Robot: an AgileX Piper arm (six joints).
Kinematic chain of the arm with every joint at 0, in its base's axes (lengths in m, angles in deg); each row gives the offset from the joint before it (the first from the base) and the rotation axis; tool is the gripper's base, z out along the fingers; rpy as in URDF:
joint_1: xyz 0 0 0.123 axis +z
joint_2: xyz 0 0 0 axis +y
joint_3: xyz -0.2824 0 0.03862 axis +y
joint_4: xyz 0.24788 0 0.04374 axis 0.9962 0 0.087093
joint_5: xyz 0 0 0 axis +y
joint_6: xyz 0.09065 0 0.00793 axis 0.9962 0 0.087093
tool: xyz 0 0 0 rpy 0 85 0
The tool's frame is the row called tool.
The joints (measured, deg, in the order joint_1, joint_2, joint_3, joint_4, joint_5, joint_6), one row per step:
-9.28, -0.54, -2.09, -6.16, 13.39, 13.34
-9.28, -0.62, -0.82, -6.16, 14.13, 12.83
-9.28, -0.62, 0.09, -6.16, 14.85, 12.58
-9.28, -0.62, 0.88, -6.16, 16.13, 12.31
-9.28, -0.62, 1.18, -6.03, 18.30, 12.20
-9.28, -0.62, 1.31, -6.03, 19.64, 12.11
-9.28, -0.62, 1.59, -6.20, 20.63, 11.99
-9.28, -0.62, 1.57, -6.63, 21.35, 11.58
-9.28, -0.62, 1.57, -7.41, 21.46, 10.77
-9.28, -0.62, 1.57, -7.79, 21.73, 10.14
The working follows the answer.
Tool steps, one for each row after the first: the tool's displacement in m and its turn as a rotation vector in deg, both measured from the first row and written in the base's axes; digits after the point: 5 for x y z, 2 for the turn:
0.00065, -0.00023, -0.00854, -0.18, 1.99, -0.02
0.00101, -0.00041, -0.01502, -0.15, 3.64, -0.06
0.00100, -0.00062, -0.02166, -0.06, 5.73, -0.14
0.00032, -0.00080, -0.02678, 0.38, 8.15, -0.31
-0.00020, -0.00093, -0.02959, 0.54, 9.61, -0.42
-0.00060, -0.00112, -0.03272, 0.48, 10.91, -0.52
-0.00099, -0.00142, -0.03367, -0.21, 11.74, -0.58
-0.00112, -0.00188, -0.03378, -1.74, 12.12, -0.56
-0.00129, -0.00212, -0.03415, -2.66, 12.57, -0.53

Tool pose at each row, in the base's axes (x y z in m, rotation vector in deg; rounded; the steps above come from the unrounded poses):
0.05232, -0.01084, 0.20501, 14.90, 94.53, -2.65
0.05297, -0.01107, 0.19647, 14.81, 96.50, -3.09
0.05333, -0.01125, 0.18999, 14.88, 98.13, -3.32
0.05332, -0.01146, 0.18335, 15.04, 100.20, -3.60
0.05264, -0.01164, 0.17824, 15.55, 102.61, -3.71
0.05212, -0.01177, 0.17542, 15.79, 104.06, -3.86
0.05172, -0.01196, 0.17229, 15.83, 105.33, -4.18
0.05133, -0.01226, 0.17135, 15.34, 106.10, -4.93
0.05120, -0.01272, 0.17124, 14.14, 106.37, -6.26
0.05102, -0.01296, 0.17086, 13.38, 106.75, -7.09

